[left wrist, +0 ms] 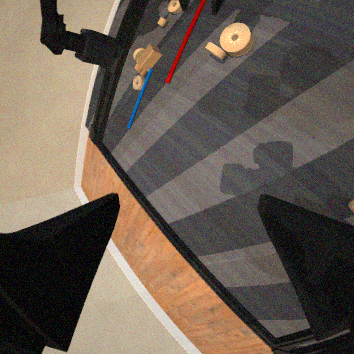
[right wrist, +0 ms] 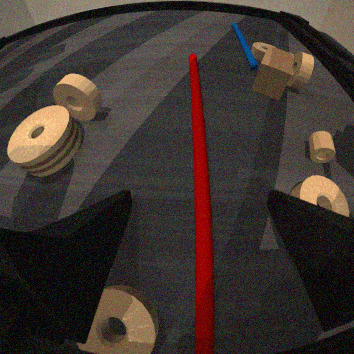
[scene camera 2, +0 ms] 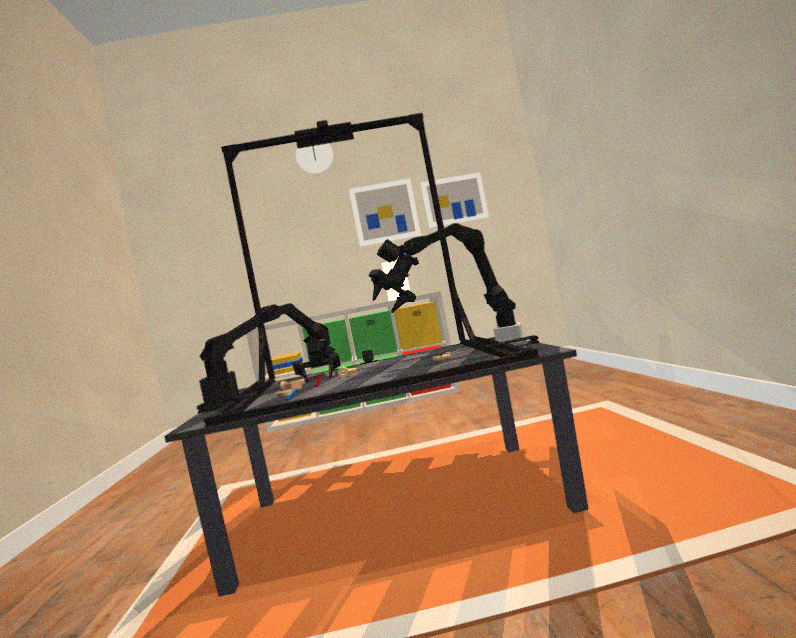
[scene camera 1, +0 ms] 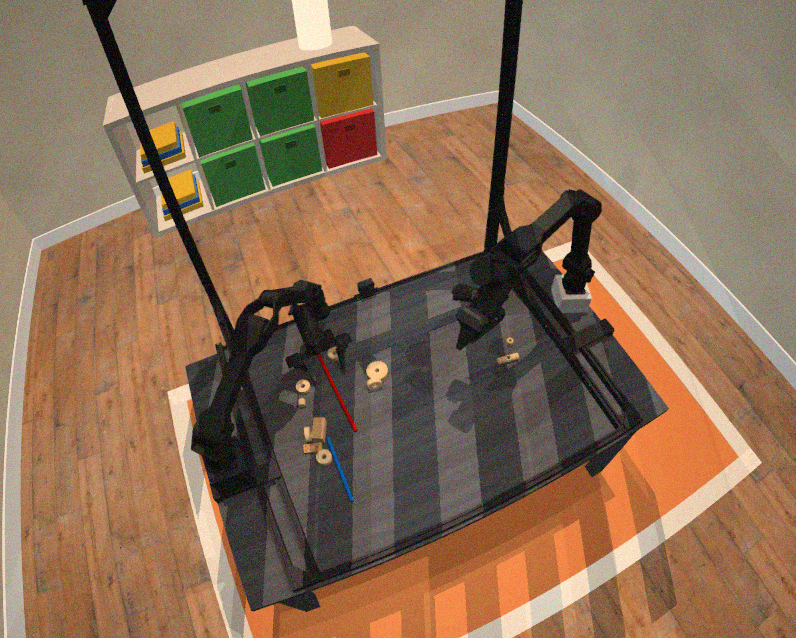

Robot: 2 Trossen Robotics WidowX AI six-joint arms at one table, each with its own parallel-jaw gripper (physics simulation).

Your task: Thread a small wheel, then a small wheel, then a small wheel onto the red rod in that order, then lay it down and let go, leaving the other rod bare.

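Frame: origin at the left arm's base, x ahead, y left, z up, level; metres.
Seen in the pictures: left gripper, fingertip midpoint: point(left wrist: 190, 201) point(scene camera 2: 382, 306) point(scene camera 1: 464, 345); right gripper, fingertip midpoint: point(left wrist: 198, 11) point(right wrist: 201, 197) point(scene camera 2: 319, 379) point(scene camera 1: 330, 379); left arm's base, origin of the base link: point(scene camera 2: 507, 325) point(scene camera 1: 573, 286); right arm's base, origin of the base link: point(left wrist: 81, 43) point(scene camera 2: 217, 375) point(scene camera 1: 222, 459).
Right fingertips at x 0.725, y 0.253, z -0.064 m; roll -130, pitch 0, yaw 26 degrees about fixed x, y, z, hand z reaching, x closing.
Pixels of each thing's top centre, then the offset from my right fingertips to it.
- red rod, middle of its top: point(right wrist: 199, 138) point(left wrist: 189, 26) point(scene camera 1: 335, 389) point(scene camera 2: 318, 379) dy +0.036, dx -0.017, dz +0.006 m
- small wheel, middle of its top: point(right wrist: 111, 331) point(scene camera 1: 334, 352) dy -0.082, dx -0.008, dz +0.010 m
- third wheel, middle of its top: point(right wrist: 266, 47) point(scene camera 1: 323, 456) point(left wrist: 136, 81) dy +0.234, dx +0.003, dz +0.010 m
- blue rod, middle of its top: point(right wrist: 242, 37) point(scene camera 1: 339, 467) point(left wrist: 137, 99) dy +0.263, dx -0.036, dz +0.006 m
- large grooved wheel, middle of its top: point(right wrist: 36, 130) point(left wrist: 234, 36) point(scene camera 1: 377, 370) dy -0.015, dx -0.129, dz +0.018 m
- wooden block, middle of its top: point(right wrist: 278, 57) point(scene camera 1: 318, 427) point(left wrist: 144, 55) point(scene camera 2: 292, 382) dy +0.161, dx +0.019, dz +0.027 m
- short cylinder, middle of its top: point(right wrist: 328, 139) point(scene camera 1: 301, 401) dy +0.077, dx +0.072, dz +0.015 m
- drilled wooden piece, middle of its top: point(scene camera 1: 508, 356) point(scene camera 2: 441, 355) dy -0.042, dx -0.492, dz +0.016 m
The red rod point(scene camera 1: 338, 395) point(scene camera 2: 318, 380) point(left wrist: 186, 40) point(right wrist: 201, 175) lies on the table with no wheel on its visible length. My right gripper point(scene camera 1: 320, 364) point(right wrist: 201, 197) is open and empty, its fingers on either side of the rod's near part. One small wheel point(right wrist: 140, 320) lies by its finger at the left of the right wrist view, another point(scene camera 1: 298, 388) point(right wrist: 312, 190) by the other finger. A third wheel point(scene camera 1: 319, 458) lies beside the blue rod point(scene camera 1: 340, 470) point(right wrist: 244, 45), which is bare. My left gripper point(scene camera 2: 384, 304) point(left wrist: 190, 201) is open and empty, high above the table.
A large grooved wheel point(scene camera 1: 372, 366) point(right wrist: 47, 135) lies beside another wheel point(left wrist: 215, 51) point(right wrist: 85, 92). A wooden block point(scene camera 1: 318, 428) point(right wrist: 274, 72) stands among pieces near the blue rod. A short cylinder point(scene camera 1: 301, 402) point(right wrist: 321, 145) lies nearby. A drilled wooden piece point(scene camera 1: 507, 358) lies farther right.
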